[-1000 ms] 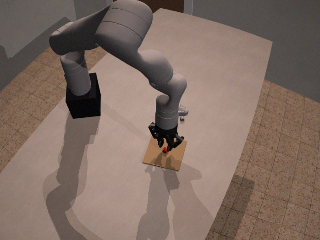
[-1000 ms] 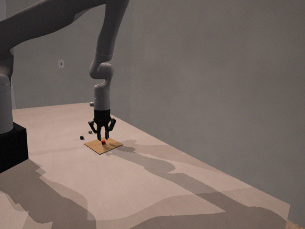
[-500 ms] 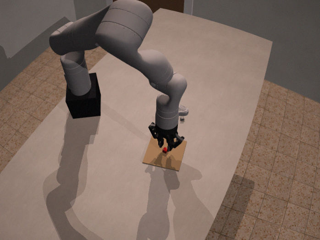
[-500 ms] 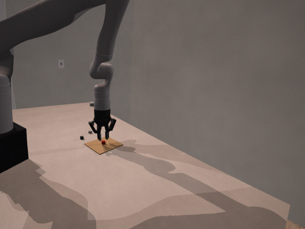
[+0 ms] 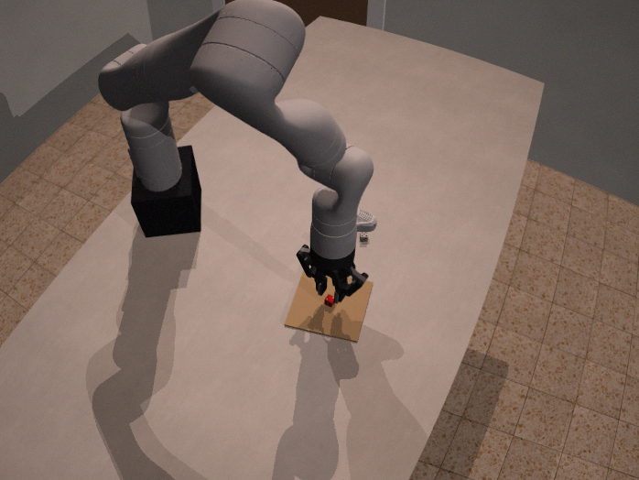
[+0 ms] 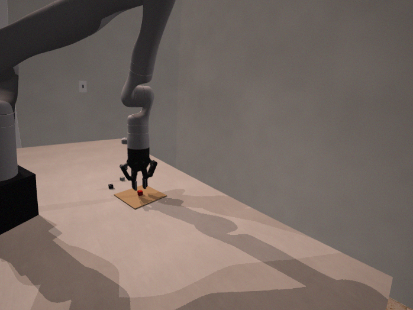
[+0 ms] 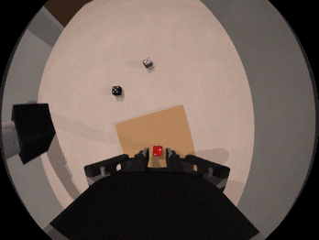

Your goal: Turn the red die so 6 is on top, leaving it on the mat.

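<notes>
My gripper is now 30 mm above the red die. The rest, counted from my hand: black die (120 mm to the left, 70 mm behind, 40 mm below); then grey die (180 mm to the left, 40 mm below); then tan mat (40 mm below).
</notes>
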